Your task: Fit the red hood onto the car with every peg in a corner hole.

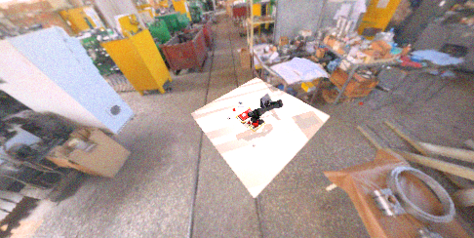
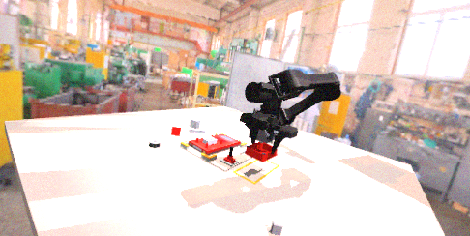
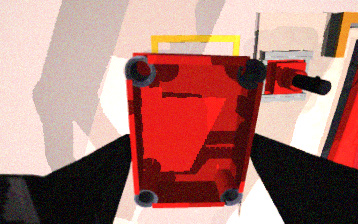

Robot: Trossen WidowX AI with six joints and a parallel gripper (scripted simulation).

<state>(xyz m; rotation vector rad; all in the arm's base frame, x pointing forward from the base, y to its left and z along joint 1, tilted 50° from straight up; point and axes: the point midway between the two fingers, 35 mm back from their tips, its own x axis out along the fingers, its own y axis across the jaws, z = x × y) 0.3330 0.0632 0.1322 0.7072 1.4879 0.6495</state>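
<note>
My gripper tip is 10 mm above the red hood.
</note>
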